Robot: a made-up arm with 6 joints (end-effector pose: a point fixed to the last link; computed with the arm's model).
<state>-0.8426 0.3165 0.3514 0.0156 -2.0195 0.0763</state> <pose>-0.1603 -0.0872 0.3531 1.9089 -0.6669 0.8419</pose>
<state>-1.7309 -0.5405 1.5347 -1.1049 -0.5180 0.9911</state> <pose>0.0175 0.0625 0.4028 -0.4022 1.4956 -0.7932</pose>
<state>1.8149 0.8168 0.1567 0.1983 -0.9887 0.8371</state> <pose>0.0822 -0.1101 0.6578 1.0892 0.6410 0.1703</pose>
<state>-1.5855 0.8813 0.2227 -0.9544 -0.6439 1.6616</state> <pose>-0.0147 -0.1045 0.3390 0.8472 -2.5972 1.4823</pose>
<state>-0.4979 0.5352 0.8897 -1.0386 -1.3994 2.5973</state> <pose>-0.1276 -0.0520 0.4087 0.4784 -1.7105 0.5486</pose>
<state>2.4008 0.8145 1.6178 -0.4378 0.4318 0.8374</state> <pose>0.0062 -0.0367 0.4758 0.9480 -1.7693 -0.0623</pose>
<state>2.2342 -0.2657 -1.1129 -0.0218 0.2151 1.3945</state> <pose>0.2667 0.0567 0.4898 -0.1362 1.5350 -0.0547</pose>
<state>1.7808 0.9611 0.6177 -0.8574 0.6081 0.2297</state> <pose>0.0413 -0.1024 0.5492 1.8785 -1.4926 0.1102</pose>
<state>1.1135 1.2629 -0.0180 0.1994 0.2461 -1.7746</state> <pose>0.0881 -0.0927 0.5983 -1.6422 -1.4449 -1.2177</pose>
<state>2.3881 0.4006 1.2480 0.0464 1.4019 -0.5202</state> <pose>0.1100 -0.0679 0.5765 1.3338 -0.6190 2.0898</pose>
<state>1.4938 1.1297 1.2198 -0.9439 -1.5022 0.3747</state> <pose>-0.0130 -0.0918 0.4820 3.0650 0.6013 0.0646</pose>
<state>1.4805 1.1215 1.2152 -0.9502 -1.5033 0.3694</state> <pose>-0.0135 -0.0921 0.4833 3.0651 0.6073 0.0688</pose>
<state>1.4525 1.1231 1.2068 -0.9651 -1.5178 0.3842</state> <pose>-0.0128 -0.0938 0.4838 3.0511 0.6406 0.1020</pose>
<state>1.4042 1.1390 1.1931 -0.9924 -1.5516 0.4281</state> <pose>-0.0104 -0.0973 0.4832 3.0133 0.7115 0.1783</pose>
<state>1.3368 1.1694 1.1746 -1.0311 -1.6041 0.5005</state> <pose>-0.0056 -0.1024 0.4816 2.9443 0.8130 0.3024</pose>
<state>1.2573 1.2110 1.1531 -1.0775 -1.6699 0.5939</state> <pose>0.0019 -0.1084 0.4795 2.8421 0.9264 0.4668</pose>
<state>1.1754 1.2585 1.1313 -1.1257 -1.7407 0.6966</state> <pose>0.0114 -0.1142 0.4779 2.7138 1.0298 0.6530</pose>
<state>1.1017 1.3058 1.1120 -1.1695 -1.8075 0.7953</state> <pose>0.0216 -0.1187 0.4771 2.5772 1.1085 0.8345</pose>
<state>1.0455 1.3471 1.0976 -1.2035 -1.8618 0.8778</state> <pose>0.0307 -0.1217 0.4771 2.4564 1.1581 0.9854</pose>
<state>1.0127 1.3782 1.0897 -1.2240 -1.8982 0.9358</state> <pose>0.0375 -0.1231 0.4771 2.3718 1.1827 1.0882</pose>
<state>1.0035 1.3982 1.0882 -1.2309 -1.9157 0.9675</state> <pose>0.0414 -0.1234 0.4765 2.3313 1.1900 1.1400</pose>
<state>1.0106 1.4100 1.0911 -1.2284 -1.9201 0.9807</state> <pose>0.0432 -0.1230 0.4754 2.3235 1.1875 1.1555</pose>
